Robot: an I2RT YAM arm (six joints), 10 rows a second.
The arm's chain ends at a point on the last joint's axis. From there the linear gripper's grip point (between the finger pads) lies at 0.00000 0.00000 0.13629 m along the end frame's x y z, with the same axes.
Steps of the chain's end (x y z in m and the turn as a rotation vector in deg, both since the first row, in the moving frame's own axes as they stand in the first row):
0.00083, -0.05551, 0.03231, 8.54, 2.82, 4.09
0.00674, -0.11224, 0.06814, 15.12, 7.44, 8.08
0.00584, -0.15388, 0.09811, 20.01, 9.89, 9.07
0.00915, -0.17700, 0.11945, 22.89, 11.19, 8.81
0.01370, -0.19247, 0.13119, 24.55, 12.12, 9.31
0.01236, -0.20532, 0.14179, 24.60, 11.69, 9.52
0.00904, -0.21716, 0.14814, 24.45, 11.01, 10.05
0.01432, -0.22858, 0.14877, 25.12, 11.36, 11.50
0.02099, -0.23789, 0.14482, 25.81, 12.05, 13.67
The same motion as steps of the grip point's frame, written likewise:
0.00823, -0.07548, 0.03064, 8.54, 2.82, 4.09
0.02664, -0.14633, 0.06230, 15.12, 7.44, 8.08
0.03239, -0.19825, 0.08792, 20.01, 9.89, 9.07
0.03891, -0.22745, 0.10622, 22.89, 11.19, 8.81
0.04597, -0.24613, 0.11596, 24.55, 12.12, 9.31
0.04377, -0.25913, 0.12671, 24.60, 11.69, 9.52
0.03915, -0.27068, 0.13352, 24.45, 11.01, 10.05
0.04600, -0.28301, 0.13335, 25.12, 11.36, 11.50
0.05536, -0.29289, 0.12840, 25.81, 12.05, 13.67

